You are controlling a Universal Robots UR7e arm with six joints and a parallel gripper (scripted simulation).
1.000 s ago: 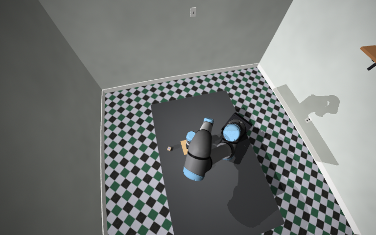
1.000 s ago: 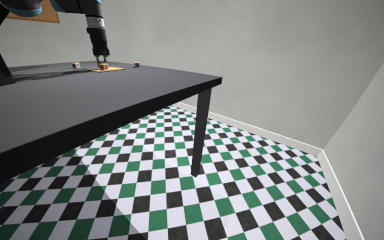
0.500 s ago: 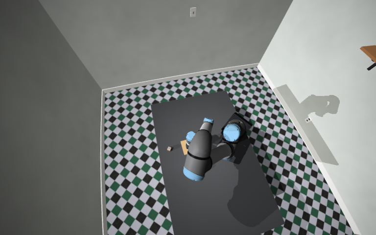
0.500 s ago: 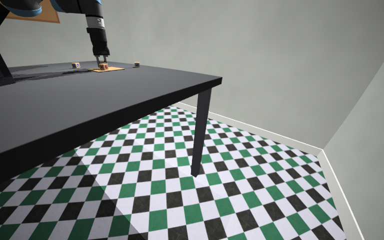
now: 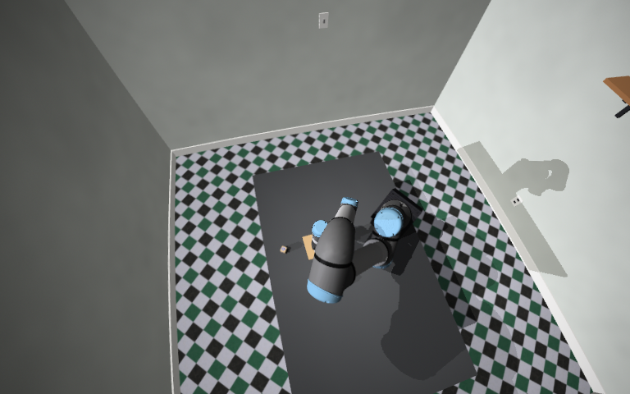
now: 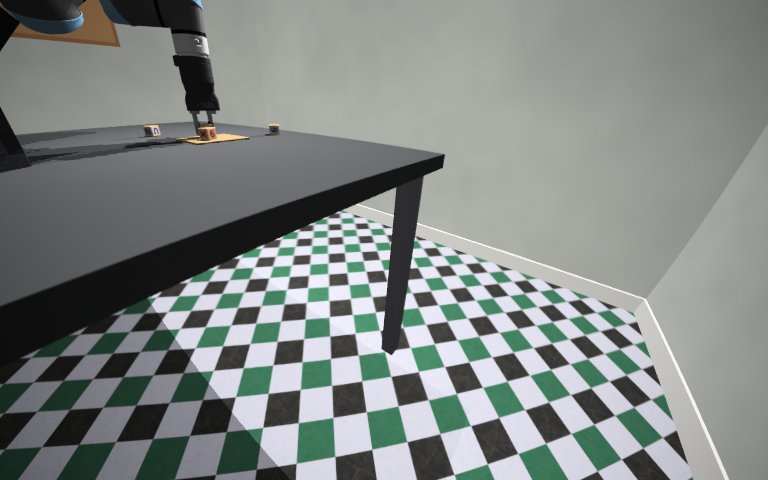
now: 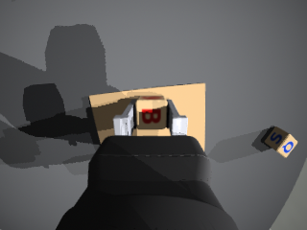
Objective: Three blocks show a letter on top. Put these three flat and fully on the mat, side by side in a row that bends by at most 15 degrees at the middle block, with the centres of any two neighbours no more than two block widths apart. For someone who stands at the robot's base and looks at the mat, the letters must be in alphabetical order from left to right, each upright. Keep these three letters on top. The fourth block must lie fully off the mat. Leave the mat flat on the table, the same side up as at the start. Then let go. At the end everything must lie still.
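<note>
My hand is 5 cm to the left of the mat, 2 cm above it and 1 cm short of it. Round my hand: G block: 8 cm to the right, 1 cm below.
</note>
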